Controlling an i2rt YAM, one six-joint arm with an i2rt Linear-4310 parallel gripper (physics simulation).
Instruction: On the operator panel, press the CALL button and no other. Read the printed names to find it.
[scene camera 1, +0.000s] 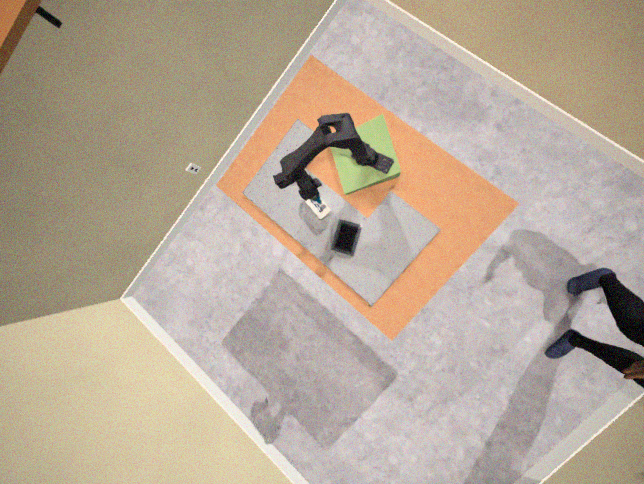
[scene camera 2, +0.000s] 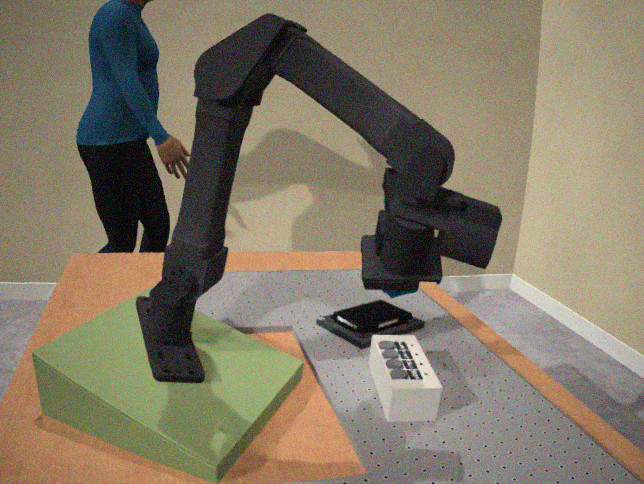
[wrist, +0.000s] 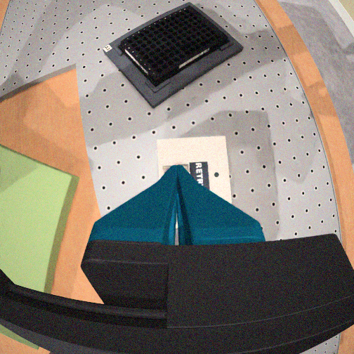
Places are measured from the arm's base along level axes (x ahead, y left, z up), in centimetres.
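Pixels of known places: gripper, fingertip midpoint: (scene camera 1: 320, 202) (scene camera 2: 391, 293); arm's base, link origin: (scene camera 1: 372, 158) (scene camera 2: 166, 338).
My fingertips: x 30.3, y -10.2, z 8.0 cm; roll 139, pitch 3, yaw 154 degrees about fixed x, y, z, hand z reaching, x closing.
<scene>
Ahead of a thing's pixels: the offset from my fingertips to its top centre. Level surfaces: height alone.
The operator panel {dx +0.6, dy -4.5, dz -8.3 cm} (scene camera 1: 325, 213) (scene camera 2: 412, 403) (wrist: 192, 149) is a white box with a row of round grey buttons beside dark name labels. In the wrist view, the label at the end nearest the black plate (wrist: 175, 42) shows "RETR", its rest hidden. The CALL name cannot be read in any view; the fingers cover the rest of the row in the wrist view. My gripper (scene camera 1: 317, 199) (scene camera 2: 399, 293) (wrist: 176, 174) is shut and empty, teal fingertips together. In the wrist view the tips overlap the button beside "RETR"; in scene camera 2 they show above the panel, apart from it.
The black well plate {dx +8.5, dy +17.4, dz -11.2 cm} (scene camera 1: 346, 236) (scene camera 2: 372, 315) lies on a dark holder beside the panel's RETRY end. The arm stands on a green wedge (scene camera 1: 354, 179) (scene camera 2: 249, 359) (wrist: 30, 215). A grey perforated board {dz -13.8 cm} (scene camera 2: 499, 416) lies on the orange table. A person (scene camera 2: 122, 83) stands behind the table.
</scene>
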